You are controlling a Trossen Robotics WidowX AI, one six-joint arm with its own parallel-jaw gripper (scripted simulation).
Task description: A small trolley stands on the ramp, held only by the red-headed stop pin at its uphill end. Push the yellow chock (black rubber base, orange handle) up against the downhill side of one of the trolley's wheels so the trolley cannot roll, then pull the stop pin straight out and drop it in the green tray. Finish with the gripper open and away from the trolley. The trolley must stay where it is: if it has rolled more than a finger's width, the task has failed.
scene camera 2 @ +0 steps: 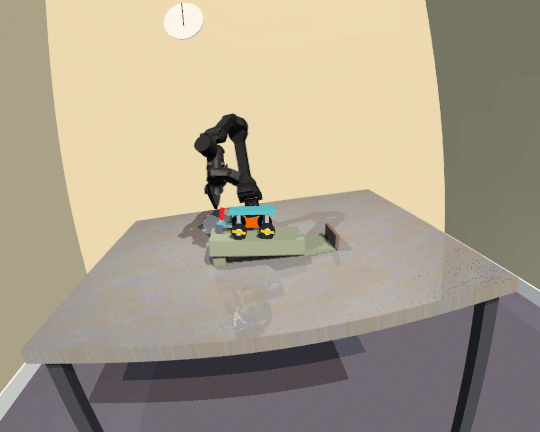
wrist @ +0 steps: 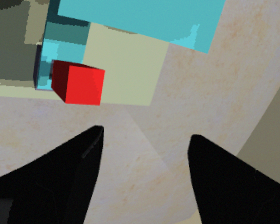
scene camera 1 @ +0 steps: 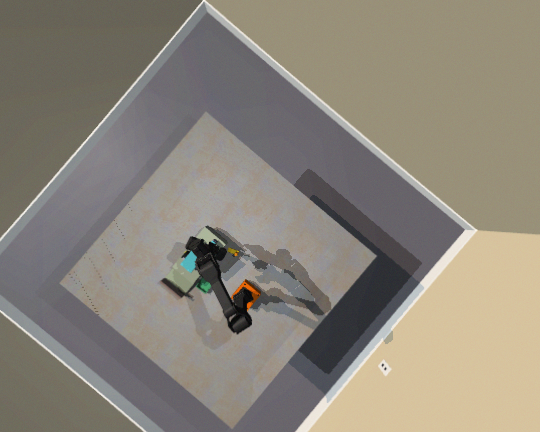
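My gripper (scene camera 2: 216, 207), trolley (scene camera 2: 238, 231). Gripper again (wrist: 147, 139), with red-headed stop pin (wrist: 75, 83).
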